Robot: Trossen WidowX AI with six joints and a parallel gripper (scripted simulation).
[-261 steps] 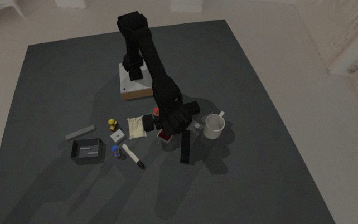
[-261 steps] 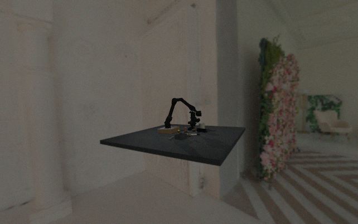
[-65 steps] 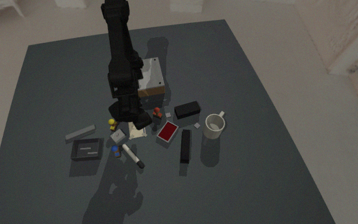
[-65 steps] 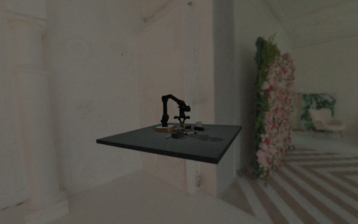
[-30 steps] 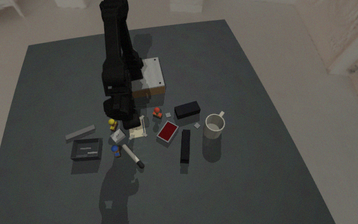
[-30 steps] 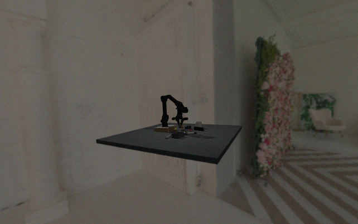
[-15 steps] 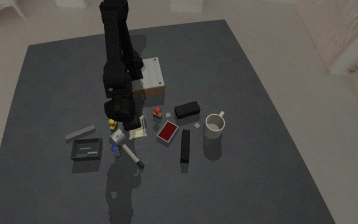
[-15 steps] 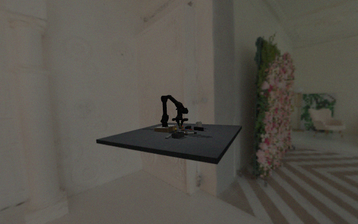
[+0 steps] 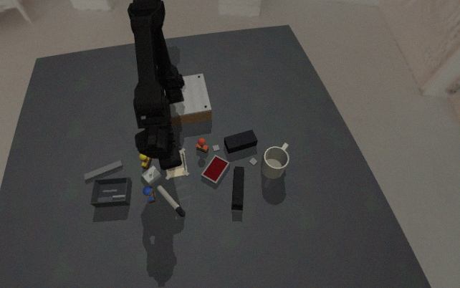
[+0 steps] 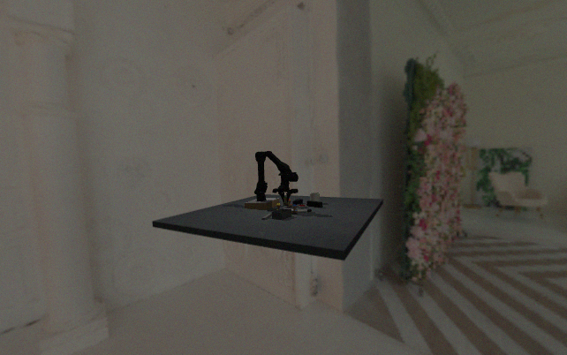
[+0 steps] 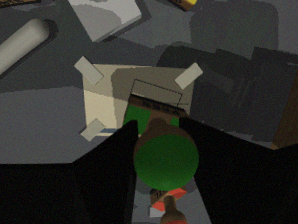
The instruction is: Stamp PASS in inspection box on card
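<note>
Now: the cream card 10 mm ahead of my gripper tip, 10 mm to the left of it and 60 mm below it. Round my gripper tip: yellow stamp: 10 mm behind, 90 mm to the right, 40 mm below; then green-knobbed stamp: right at my gripper tip; then grey block: 40 mm ahead, 80 mm to the right, 40 mm below.
</note>
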